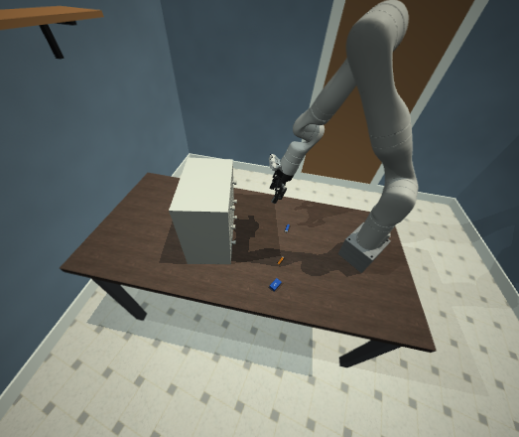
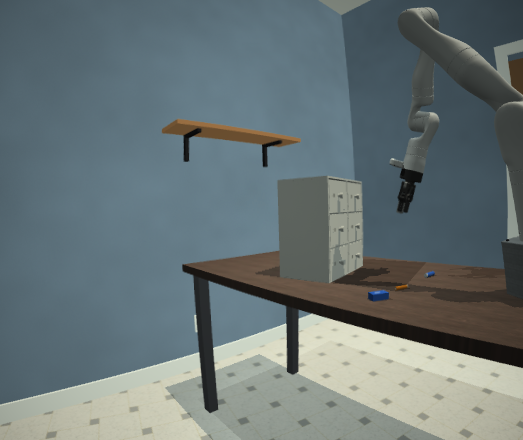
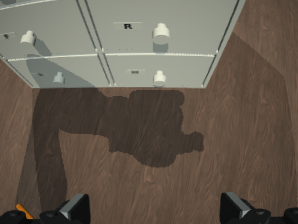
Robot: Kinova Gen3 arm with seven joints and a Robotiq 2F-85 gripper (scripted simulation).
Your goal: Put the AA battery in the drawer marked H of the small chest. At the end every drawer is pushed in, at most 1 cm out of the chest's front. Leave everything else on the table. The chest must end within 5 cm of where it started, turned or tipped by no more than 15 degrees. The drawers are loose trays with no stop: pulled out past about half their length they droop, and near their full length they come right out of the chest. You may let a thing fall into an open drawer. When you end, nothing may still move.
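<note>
The drawer marked H lies 26 cm ahead of my hand, 19 cm below it and 4 cm to the left of it. Also, from my hand: blue block 31 cm to the left, 21 cm below, 7 cm behind; then orange AA battery 21 cm below, 20 cm to the left, 8 cm behind.
</note>
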